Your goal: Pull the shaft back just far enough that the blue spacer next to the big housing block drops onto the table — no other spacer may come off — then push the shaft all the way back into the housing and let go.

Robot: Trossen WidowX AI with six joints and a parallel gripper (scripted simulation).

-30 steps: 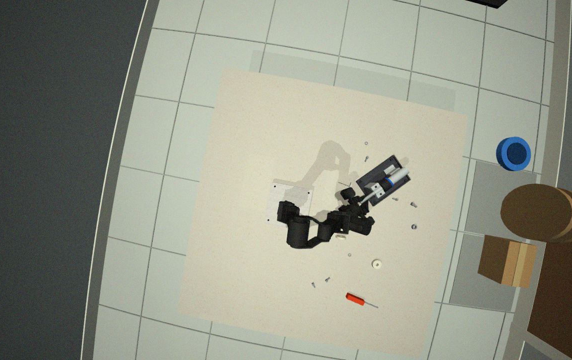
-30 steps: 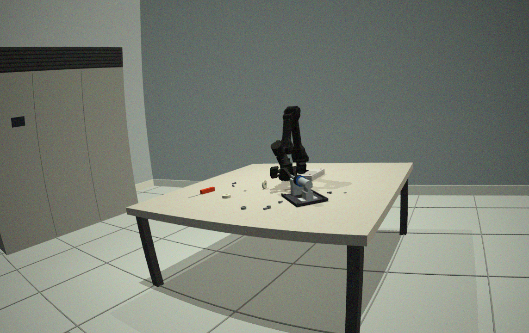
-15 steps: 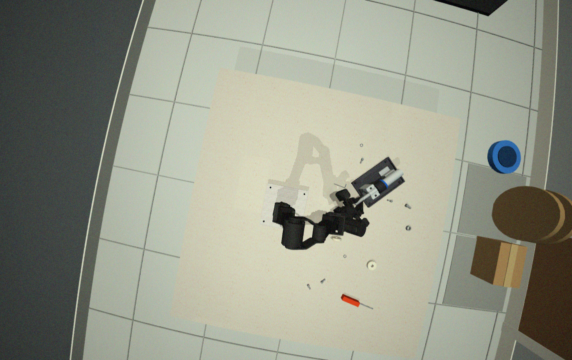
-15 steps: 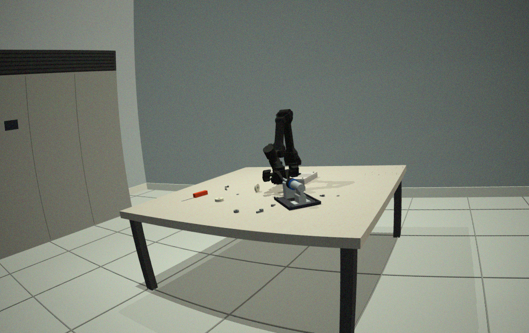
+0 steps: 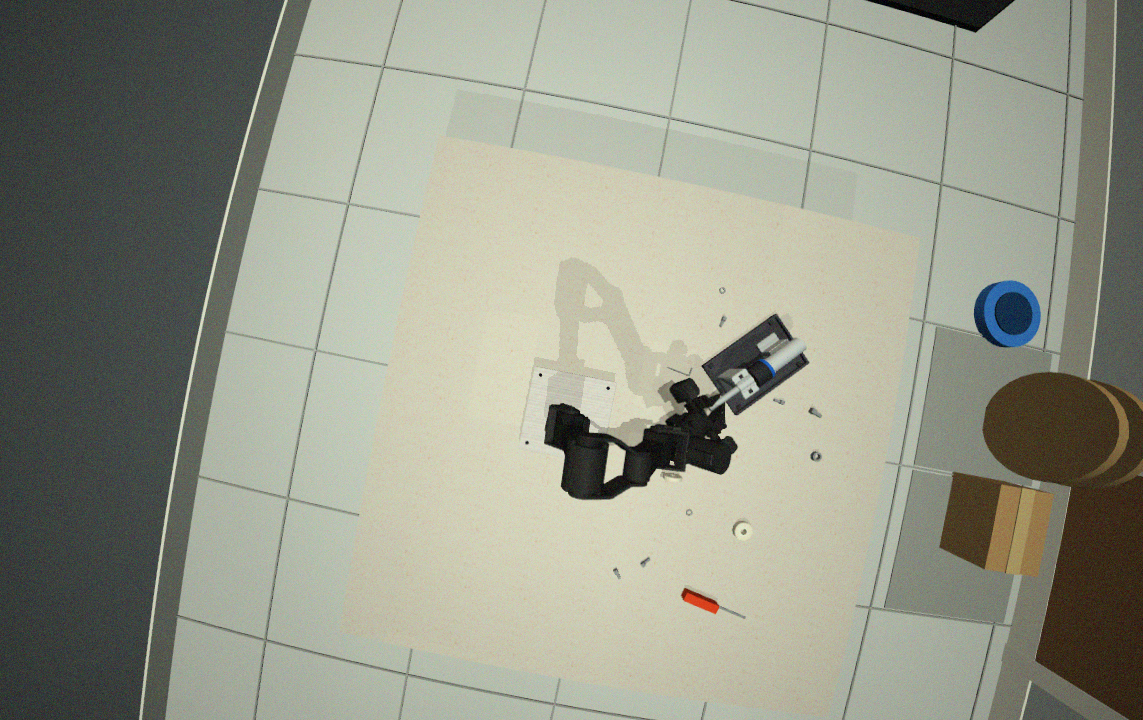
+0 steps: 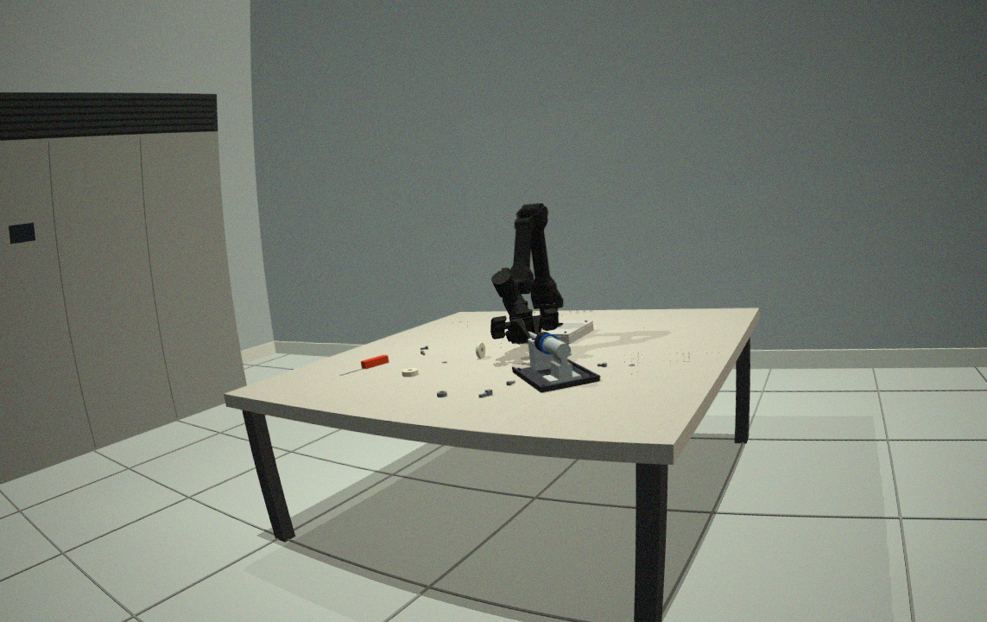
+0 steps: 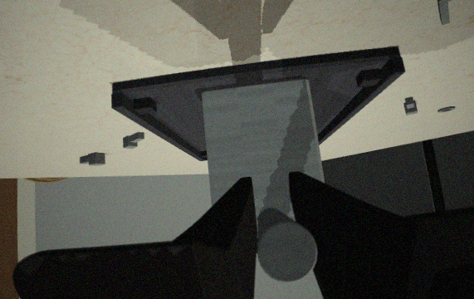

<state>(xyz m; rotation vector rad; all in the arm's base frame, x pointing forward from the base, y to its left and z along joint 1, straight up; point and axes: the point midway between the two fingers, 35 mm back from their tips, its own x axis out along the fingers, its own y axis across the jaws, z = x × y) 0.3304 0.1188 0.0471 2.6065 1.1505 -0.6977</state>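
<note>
The grey shaft is 50 mm to the left of my gripper tip, 40 mm ahead of it and 20 mm above it. Round my gripper tip: white ring: 310 mm to the right, 160 mm ahead, 60 mm below; then blue spacer: 90 mm to the left, 80 mm ahead, 20 mm above.
</note>
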